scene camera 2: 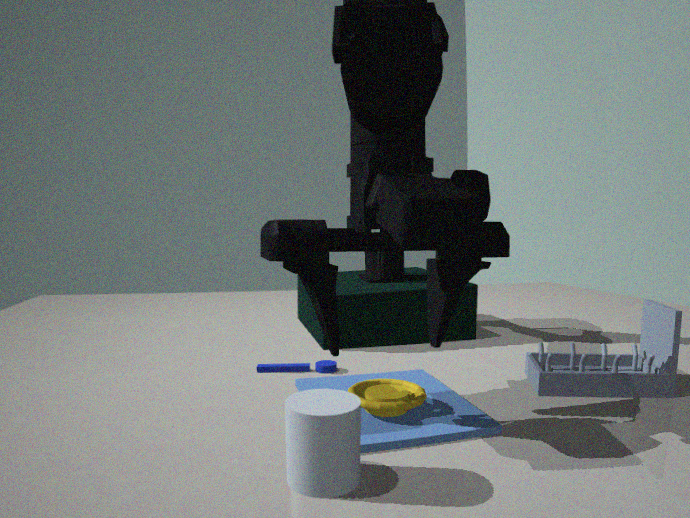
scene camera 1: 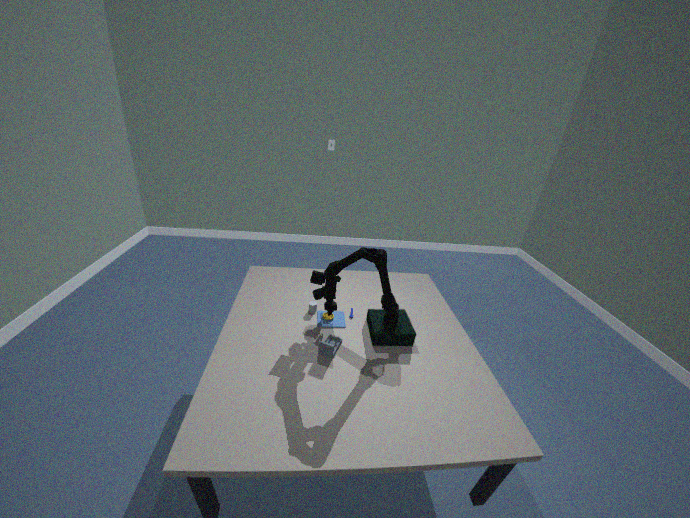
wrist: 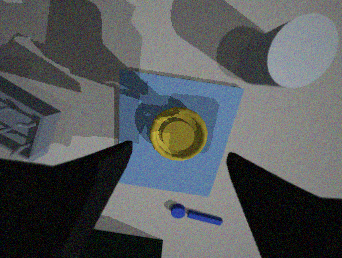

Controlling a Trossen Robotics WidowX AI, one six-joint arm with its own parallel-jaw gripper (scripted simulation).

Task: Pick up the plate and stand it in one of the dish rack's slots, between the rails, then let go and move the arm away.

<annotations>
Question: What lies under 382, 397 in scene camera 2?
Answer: A yellow plate.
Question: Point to a cylinder cup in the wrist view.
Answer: At 293, 55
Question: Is the gripper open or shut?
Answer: Open.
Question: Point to a yellow plate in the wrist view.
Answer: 178, 133
</annotations>
